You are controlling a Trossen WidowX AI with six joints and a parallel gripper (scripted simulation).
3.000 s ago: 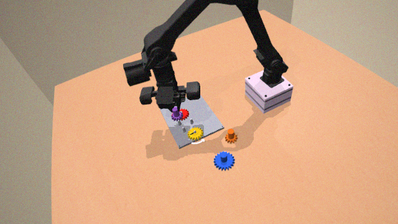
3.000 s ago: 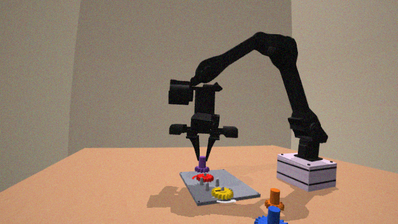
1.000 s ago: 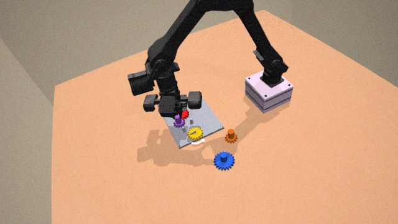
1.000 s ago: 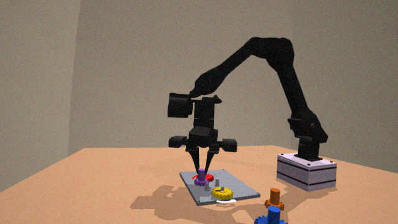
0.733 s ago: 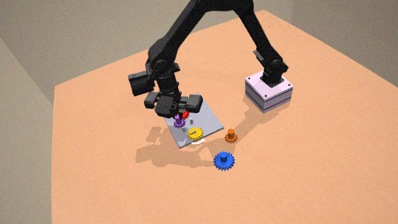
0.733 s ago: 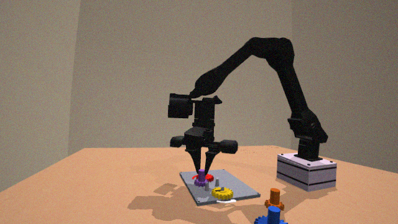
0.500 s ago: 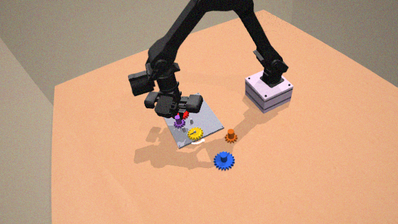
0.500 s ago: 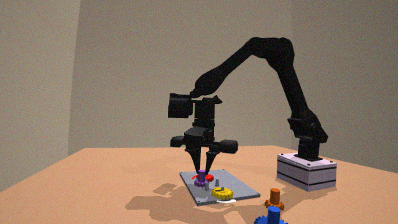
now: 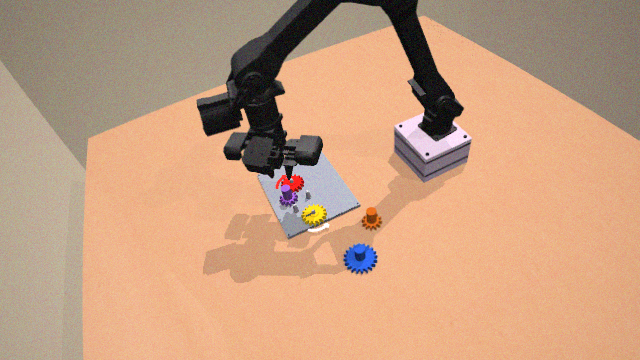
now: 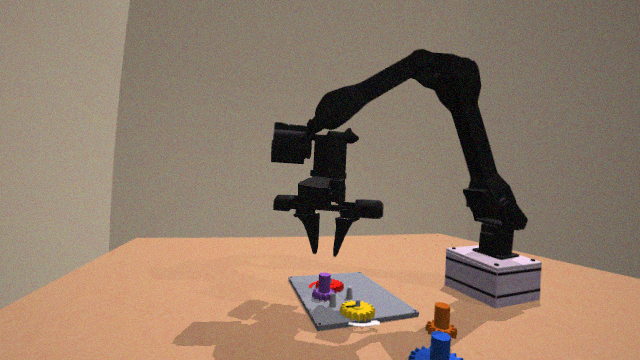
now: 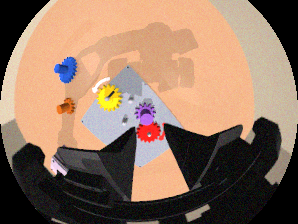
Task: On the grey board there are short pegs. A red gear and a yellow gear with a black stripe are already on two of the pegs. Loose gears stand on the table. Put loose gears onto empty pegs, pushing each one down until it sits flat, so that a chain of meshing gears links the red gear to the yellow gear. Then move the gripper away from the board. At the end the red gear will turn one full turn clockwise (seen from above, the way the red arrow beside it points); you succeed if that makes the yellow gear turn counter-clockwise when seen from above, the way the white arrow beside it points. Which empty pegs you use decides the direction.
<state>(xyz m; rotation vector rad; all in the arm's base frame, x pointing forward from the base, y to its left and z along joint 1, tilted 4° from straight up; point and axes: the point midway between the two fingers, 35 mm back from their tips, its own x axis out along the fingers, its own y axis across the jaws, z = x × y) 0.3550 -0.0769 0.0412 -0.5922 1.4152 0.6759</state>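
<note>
Now: the purple gear 60 mm below my gripper tip. Round my gripper tip: yellow gear 30 mm behind, 70 mm to the left, 70 mm below; white arrow 20 mm behind, 100 mm to the left, 70 mm below; red gear 30 mm behind, 40 mm to the right, 70 mm below.
</note>
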